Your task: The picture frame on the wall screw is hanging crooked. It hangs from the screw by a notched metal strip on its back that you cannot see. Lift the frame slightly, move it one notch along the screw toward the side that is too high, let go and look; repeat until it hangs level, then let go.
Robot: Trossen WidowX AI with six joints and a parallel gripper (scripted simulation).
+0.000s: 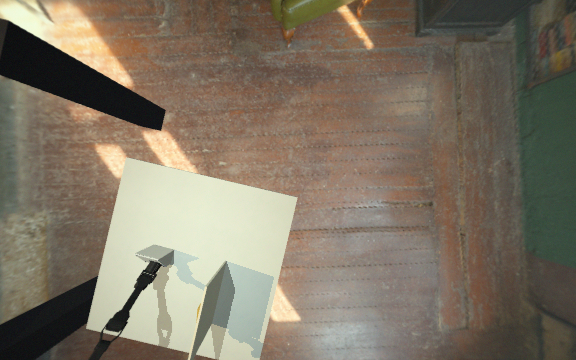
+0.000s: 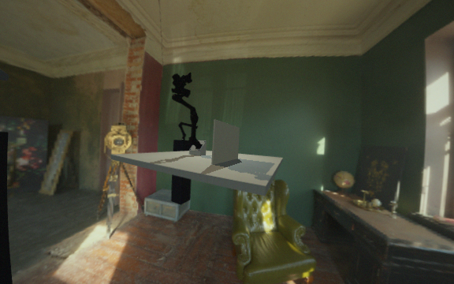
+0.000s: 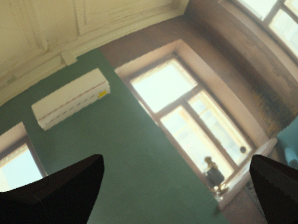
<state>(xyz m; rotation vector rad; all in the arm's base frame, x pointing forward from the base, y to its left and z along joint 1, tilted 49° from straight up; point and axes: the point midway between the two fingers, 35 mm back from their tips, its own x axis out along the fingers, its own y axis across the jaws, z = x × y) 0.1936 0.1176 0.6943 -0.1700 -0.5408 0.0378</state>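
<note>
Now: the yellow picture frame 22 cm ahead of my gripper tip, 28 cm to the left of it and 49 cm below it. From my gripper tip the other things lie so: cream wall panel: 23 cm ahead, 29 cm to the left, 50 cm below.
</note>
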